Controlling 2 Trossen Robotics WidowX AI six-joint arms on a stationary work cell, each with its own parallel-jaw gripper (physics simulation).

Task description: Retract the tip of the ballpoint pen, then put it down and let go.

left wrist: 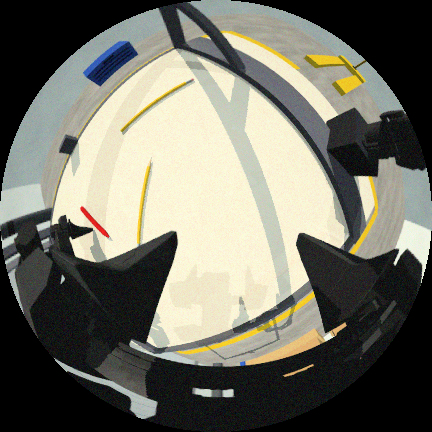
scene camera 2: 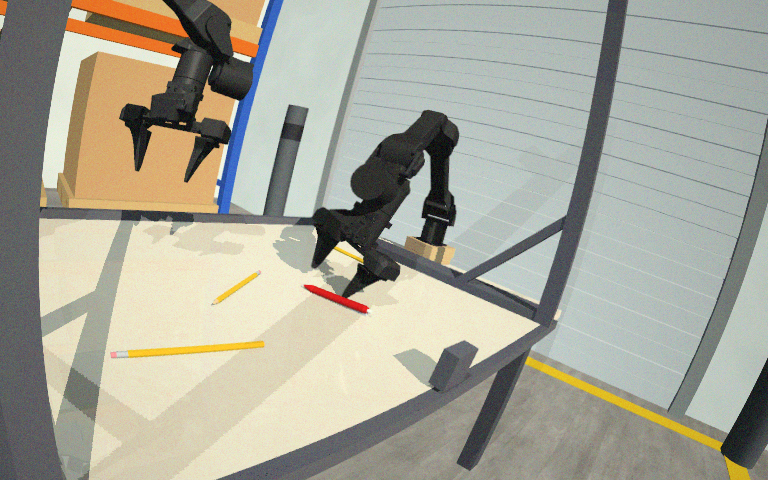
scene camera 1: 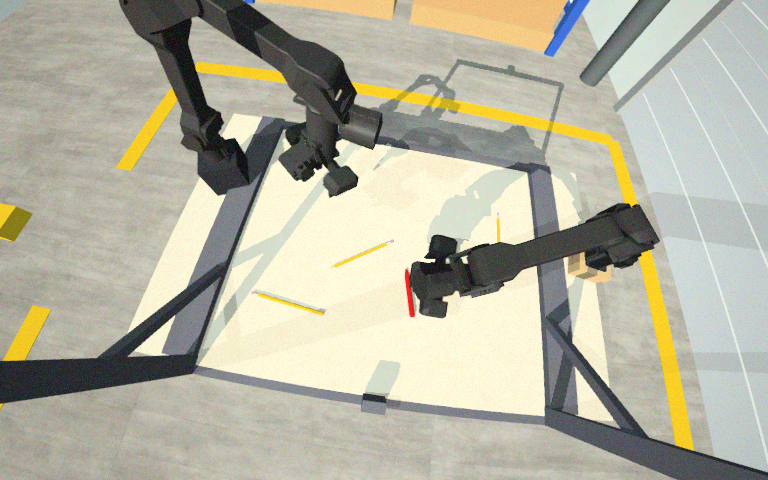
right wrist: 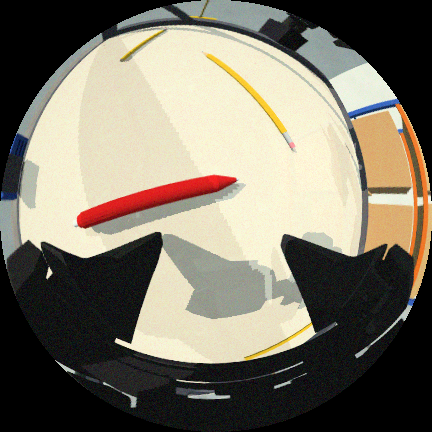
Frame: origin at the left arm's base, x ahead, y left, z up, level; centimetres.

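Seen in the pictures: left gripper, fingertip midpoint: point(left wrist: 240, 238) point(scene camera 2: 160, 176) point(scene camera 1: 319, 183); right gripper, fingertip midpoint: point(left wrist: 98, 244) point(scene camera 2: 327, 282) point(right wrist: 224, 240); left arm's base at its link origin: point(left wrist: 368, 140) point(scene camera 1: 216, 155); right arm's base at its link origin: point(scene camera 2: 431, 242) point(scene camera 1: 595, 258).
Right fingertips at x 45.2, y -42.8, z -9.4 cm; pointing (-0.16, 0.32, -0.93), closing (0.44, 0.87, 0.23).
Offsets run from my right fingertips to a thing's top centre. Level surfaces: height alone.
The red ballpoint pen @[dx -4.7, dy -3.5, dz +0.4 cm] point(scene camera 1: 409, 294) point(scene camera 2: 336, 298) point(left wrist: 95, 222) point(right wrist: 155, 199) lies on the pale table top @[dz -1.2 cm] point(scene camera 1: 453, 362). In the right wrist view its pointed end is toward the right and its pale button end toward the left; whether the writing tip is out is too small to tell. My right gripper point(scene camera 2: 329, 281) point(right wrist: 224, 240) is open and empty, low over the table close beside the pen, its fingertips apart across the pen's length direction. My left gripper point(scene camera 2: 162, 175) point(left wrist: 240, 238) is open and empty, high above the table and far from the pen.
One yellow pencil @[dx -14.0, dy +9.7, dz -0.4 cm] point(scene camera 1: 362, 254) point(scene camera 2: 236, 288) point(right wrist: 250, 90) lies left of the pen in scene camera 1. Another pencil @[dx -34.9, dy +2.1, dz -0.6 cm] point(scene camera 1: 288, 302) point(scene camera 2: 192, 349) lies farther left, and a third pencil @[dx +25.6, dy +3.5, dz -0.6 cm] point(scene camera 1: 498, 226) point(scene camera 2: 348, 254) lies partly behind the right arm. A dark block @[dx -20.3, dy -24.6, dz +4.5 cm] point(scene camera 1: 373, 403) point(scene camera 2: 453, 365) stands on the table edge.
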